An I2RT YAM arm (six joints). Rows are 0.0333 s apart.
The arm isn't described. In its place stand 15 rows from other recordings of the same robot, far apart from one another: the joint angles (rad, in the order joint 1, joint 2, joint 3, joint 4, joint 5, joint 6), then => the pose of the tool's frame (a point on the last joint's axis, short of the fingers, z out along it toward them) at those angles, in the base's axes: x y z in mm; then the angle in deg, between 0 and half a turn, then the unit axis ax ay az.
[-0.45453, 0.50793, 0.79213, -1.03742, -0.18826, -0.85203] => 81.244, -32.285, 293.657, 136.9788, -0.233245, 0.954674, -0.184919
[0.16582, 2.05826, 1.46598, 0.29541, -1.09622, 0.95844] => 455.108, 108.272, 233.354, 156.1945, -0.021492, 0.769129, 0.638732
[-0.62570, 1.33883, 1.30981, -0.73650, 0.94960, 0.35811] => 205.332, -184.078, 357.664, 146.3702, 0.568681, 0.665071, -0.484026
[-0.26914, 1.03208, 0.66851, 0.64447, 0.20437, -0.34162] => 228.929, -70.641, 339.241, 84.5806, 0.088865, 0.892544, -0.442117
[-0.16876, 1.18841, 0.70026, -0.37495, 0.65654, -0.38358] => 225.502, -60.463, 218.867, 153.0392, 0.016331, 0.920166, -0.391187
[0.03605, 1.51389, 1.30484, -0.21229, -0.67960, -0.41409] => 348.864, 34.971, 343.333, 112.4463, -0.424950, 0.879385, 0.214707
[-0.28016, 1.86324, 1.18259, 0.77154, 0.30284, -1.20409] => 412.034, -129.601, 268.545, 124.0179, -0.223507, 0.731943, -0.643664
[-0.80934, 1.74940, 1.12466, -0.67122, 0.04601, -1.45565] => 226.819, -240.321, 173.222, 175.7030, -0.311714, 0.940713, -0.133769
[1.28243, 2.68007, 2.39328, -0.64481, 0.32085, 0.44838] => 173.615, 545.805, 132.805, 143.0924, -0.351798, 0.924732, 0.145288
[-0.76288, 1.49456, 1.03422, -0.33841, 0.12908, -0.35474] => 229.803, -226.019, 243.333, 146.6559, 0.220397, 0.939891, -0.260825
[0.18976, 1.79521, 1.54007, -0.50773, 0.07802, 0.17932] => 403.268, 74.631, 291.448, 133.7575, 0.011453, 0.999133, 0.040034
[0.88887, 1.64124, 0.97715, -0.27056, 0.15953, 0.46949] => 214.490, 255.227, 185.294, 146.2716, -0.180475, 0.973116, 0.143088
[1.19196, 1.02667, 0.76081, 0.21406, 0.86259, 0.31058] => 111.115, 206.030, 327.865, 96.7796, -0.027633, 0.961131, 0.274705
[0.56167, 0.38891, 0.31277, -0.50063, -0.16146, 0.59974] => 95.172, 66.652, 195.281, 137.9892, -0.023316, 0.939129, 0.342772
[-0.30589, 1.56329, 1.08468, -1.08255, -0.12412, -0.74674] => 253.240, -75.351, 208.598, 175.9525, -0.218649, 0.974457, 0.051242
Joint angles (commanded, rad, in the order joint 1, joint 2, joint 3, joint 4, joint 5, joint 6), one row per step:
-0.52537 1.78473 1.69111 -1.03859 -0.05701 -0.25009
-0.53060 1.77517 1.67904 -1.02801 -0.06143 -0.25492
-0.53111 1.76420 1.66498 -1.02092 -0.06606 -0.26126
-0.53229 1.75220 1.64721 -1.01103 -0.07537 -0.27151
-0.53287 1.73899 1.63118 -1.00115 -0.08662 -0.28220
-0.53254 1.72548 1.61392 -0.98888 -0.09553 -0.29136
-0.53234 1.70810 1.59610 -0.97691 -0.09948 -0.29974
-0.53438 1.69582 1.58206 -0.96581 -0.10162 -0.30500
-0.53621 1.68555 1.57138 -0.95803 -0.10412 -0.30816
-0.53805 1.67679 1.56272 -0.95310 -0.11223 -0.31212
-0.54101 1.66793 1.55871 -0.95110 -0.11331 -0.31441
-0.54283 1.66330 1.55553 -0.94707 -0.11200 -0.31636
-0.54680 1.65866 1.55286 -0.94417 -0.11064 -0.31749
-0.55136 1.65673 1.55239 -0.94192 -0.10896 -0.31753
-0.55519 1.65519 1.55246 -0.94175 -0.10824 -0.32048
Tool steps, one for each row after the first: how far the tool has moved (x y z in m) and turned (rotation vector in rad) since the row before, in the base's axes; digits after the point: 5 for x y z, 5 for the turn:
-0.00226 -0.00075 0.00028 -0.00254 -0.00819 0.00102
-0.00203 0.00116 0.00000 -0.00100 -0.00452 0.00720
-0.00222 0.00119 -0.00063 0.00091 -0.00615 0.01209
-0.00220 0.00151 0.00027 0.00061 -0.00956 0.01395
-0.00200 0.00168 0.00008 -0.00142 -0.01002 0.01248
-0.00283 0.00191 0.00115 -0.00654 -0.01048 0.00942
-0.00227 0.00058 0.00047 -0.00550 -0.00821 0.00359
-0.00198 0.00052 0.00061 -0.00332 -0.00698 0.00212
-0.00175 0.00063 0.00057 0.00169 -0.00736 0.00551
-0.00207 0.00008 0.00182 -0.00379 -0.00602 -0.00045
-0.00098 -0.00021 0.00077 -0.00473 -0.00380 -0.00078
-0.00143 -0.00081 0.00086 -0.00408 -0.00337 -0.00367
-0.00102 -0.00131 0.00061 -0.00320 -0.00240 -0.00536
-0.00095 -0.00101 0.00053 -0.00288 -0.00069 -0.00165

